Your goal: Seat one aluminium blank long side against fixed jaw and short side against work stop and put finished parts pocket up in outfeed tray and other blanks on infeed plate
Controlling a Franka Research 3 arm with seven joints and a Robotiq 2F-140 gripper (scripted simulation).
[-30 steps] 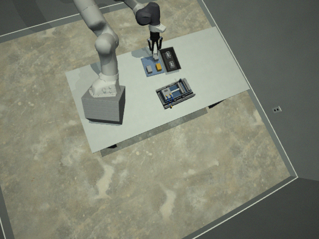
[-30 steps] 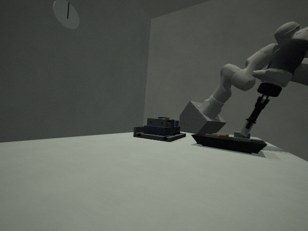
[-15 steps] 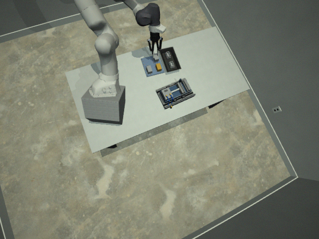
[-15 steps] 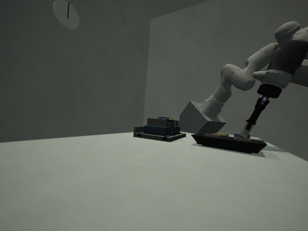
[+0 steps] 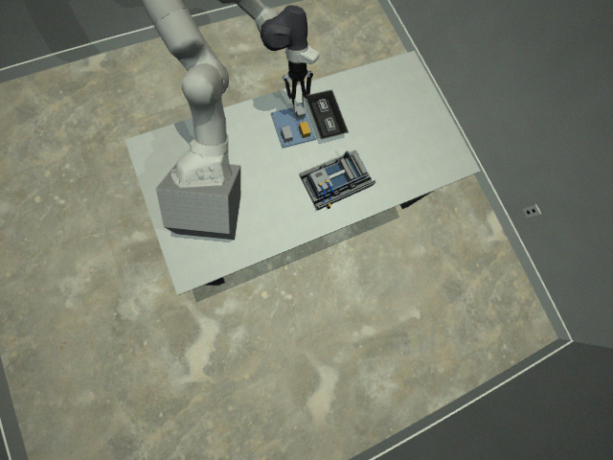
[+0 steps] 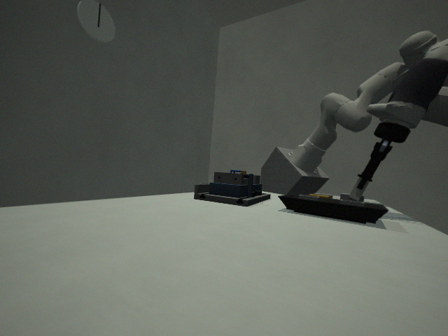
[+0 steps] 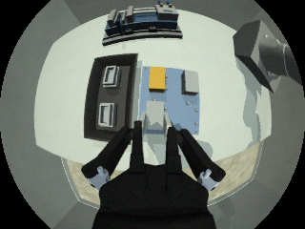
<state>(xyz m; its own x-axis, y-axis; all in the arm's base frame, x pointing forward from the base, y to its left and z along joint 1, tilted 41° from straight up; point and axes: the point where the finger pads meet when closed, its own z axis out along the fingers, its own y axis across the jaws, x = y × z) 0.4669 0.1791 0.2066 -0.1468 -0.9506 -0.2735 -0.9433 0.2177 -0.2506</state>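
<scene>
Right now the brass blank is 1 cm behind my hand, 11 cm to the right of it and 5 cm below it.
</scene>
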